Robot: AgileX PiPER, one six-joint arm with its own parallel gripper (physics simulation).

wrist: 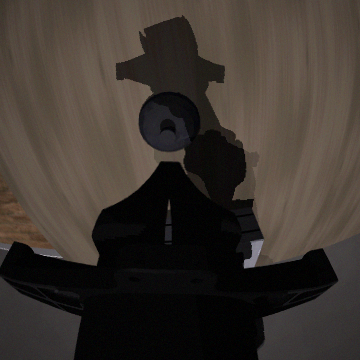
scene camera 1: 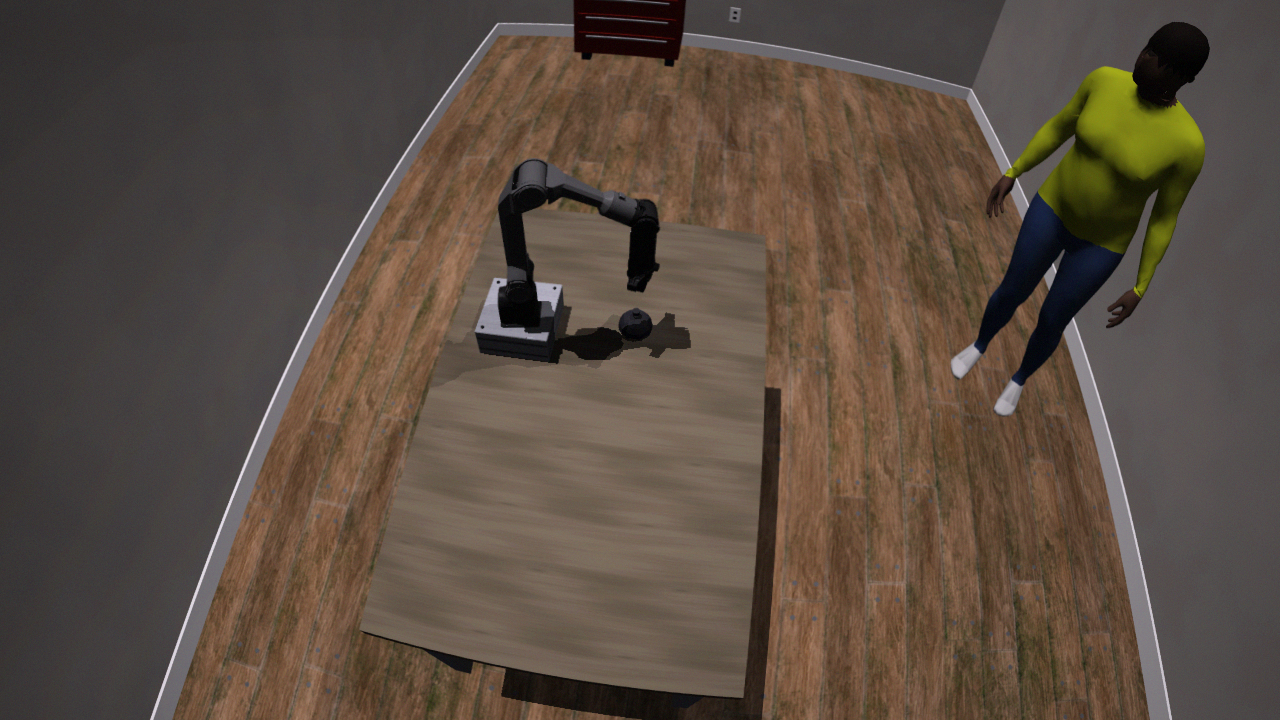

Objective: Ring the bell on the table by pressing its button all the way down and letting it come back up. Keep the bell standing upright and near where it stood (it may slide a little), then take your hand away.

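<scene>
A dark, round bell (scene camera 1: 635, 325) (wrist: 160, 139) stands upright on the table (scene camera 1: 581, 501) (wrist: 65, 125). Its small button (scene camera 1: 635, 312) (wrist: 167, 131) sticks up at the top centre. My gripper (scene camera 1: 636, 288) (wrist: 169, 173) is shut with its fingertips together and holds nothing. It points down and hangs above the bell, apart from it. In the wrist view the fingertips show just below the bell's rim. Shadows of the arm fall across part of the bell and on the table beside it.
The arm's white base box (scene camera 1: 519, 344) (wrist: 253, 252) stands on the table left of the bell in the scene view. A person (scene camera 1: 1118, 170) in a yellow top stands on the floor to the right. A red drawer cabinet (scene camera 1: 629, 28) stands at the back wall.
</scene>
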